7 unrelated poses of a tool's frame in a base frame.
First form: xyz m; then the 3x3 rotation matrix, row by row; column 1 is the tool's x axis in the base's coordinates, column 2 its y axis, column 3 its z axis. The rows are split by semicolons.
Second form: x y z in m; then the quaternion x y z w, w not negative. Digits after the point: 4 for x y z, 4 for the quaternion.
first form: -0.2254 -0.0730 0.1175; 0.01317 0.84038 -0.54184; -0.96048 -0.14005 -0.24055; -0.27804 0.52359 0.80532
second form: -0.2254 -0.0730 0.1175 0.2949 -0.1018 -0.6950 0.6478
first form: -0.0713 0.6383 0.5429; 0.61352 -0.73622 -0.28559; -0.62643 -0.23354 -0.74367; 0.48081 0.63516 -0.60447
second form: -0.0713 0.6383 0.5429 0.7829 -0.4351 0.0623 0.4403
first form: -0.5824 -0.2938 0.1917; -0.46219 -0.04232 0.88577; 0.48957 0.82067 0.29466; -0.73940 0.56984 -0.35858
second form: -0.5824 -0.2938 0.1917 0.1376 0.8126 0.2660 0.5000
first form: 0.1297 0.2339 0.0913; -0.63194 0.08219 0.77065; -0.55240 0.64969 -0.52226; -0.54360 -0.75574 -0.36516
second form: 0.1297 0.2339 0.0913 -0.1445 0.8134 -0.3928 0.4039
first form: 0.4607 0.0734 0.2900; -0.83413 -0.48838 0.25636; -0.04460 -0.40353 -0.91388; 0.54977 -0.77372 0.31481
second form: 0.4607 0.0734 0.2900 0.2523 -0.5282 0.7988 0.1389
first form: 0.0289 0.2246 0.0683; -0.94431 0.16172 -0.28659; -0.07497 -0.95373 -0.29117; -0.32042 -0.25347 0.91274
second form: 0.0289 0.2246 0.0683 0.1555 0.1395 -0.9761 0.0606
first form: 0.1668 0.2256 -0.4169; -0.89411 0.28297 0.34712; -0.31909 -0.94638 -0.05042; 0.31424 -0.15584 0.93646
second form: 0.1668 0.2256 -0.4169 -0.1702 0.0531 -0.9717 0.1549
